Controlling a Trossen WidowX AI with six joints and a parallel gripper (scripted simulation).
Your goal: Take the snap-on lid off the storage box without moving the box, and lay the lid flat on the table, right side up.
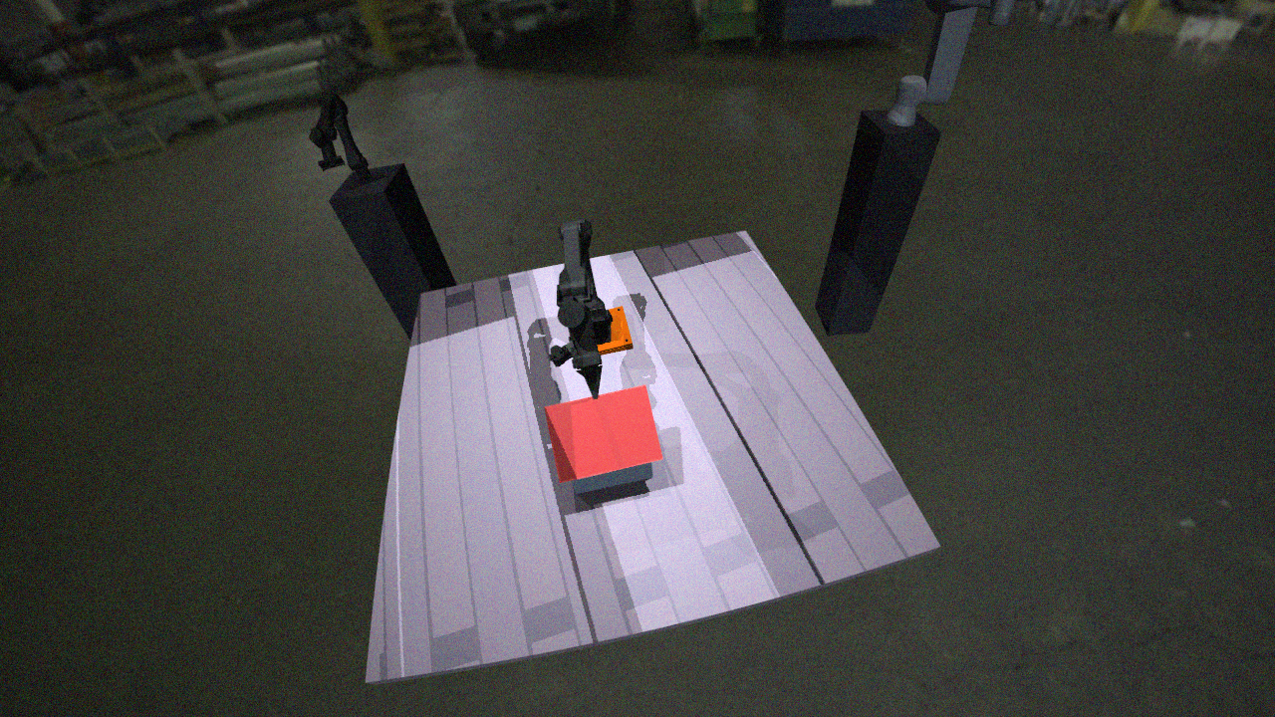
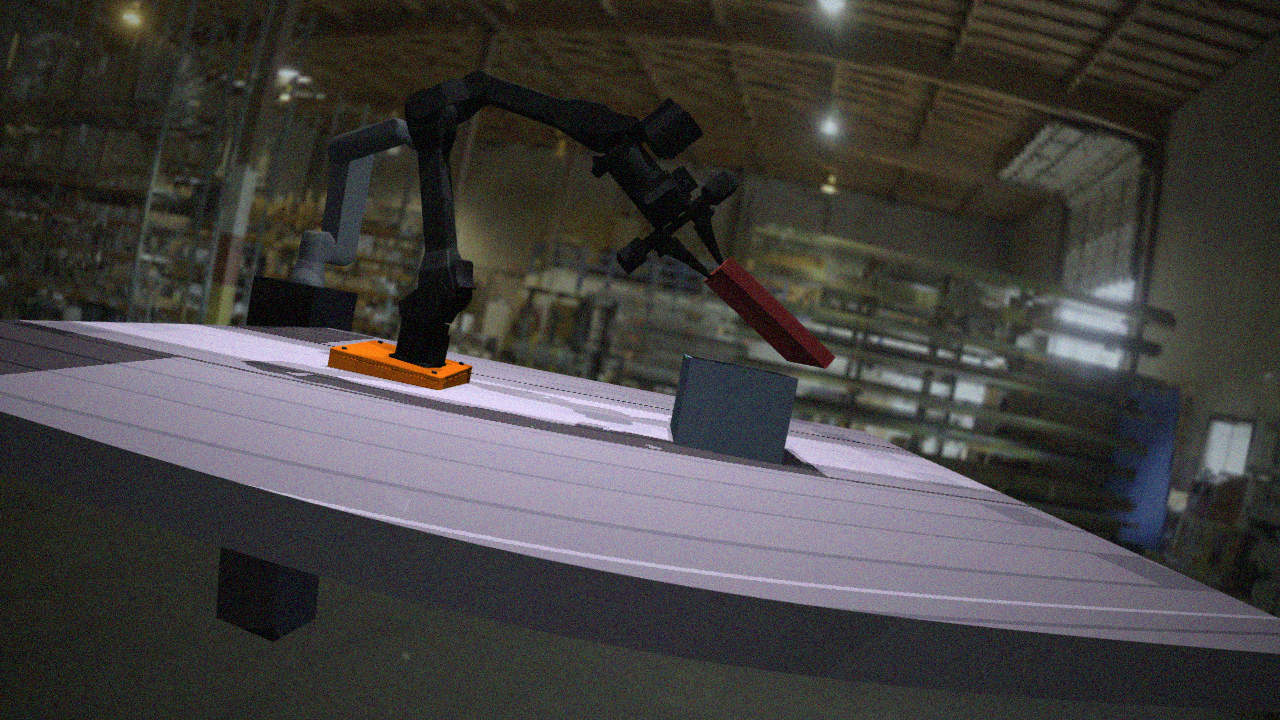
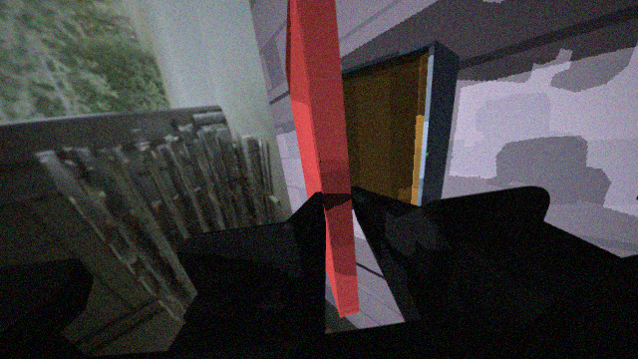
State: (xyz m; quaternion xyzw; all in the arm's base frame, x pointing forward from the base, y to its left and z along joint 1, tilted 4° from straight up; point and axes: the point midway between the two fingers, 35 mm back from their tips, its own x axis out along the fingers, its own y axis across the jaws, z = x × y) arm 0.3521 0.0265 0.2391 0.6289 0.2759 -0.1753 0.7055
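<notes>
Right now my gripper tip is 7 cm short of the red lid, 1 cm to the right of it and 4 cm above it. From my gripper tip the other things lie so: dark storage box (5 cm ahead, 1 cm to the left, 17 cm below).
</notes>
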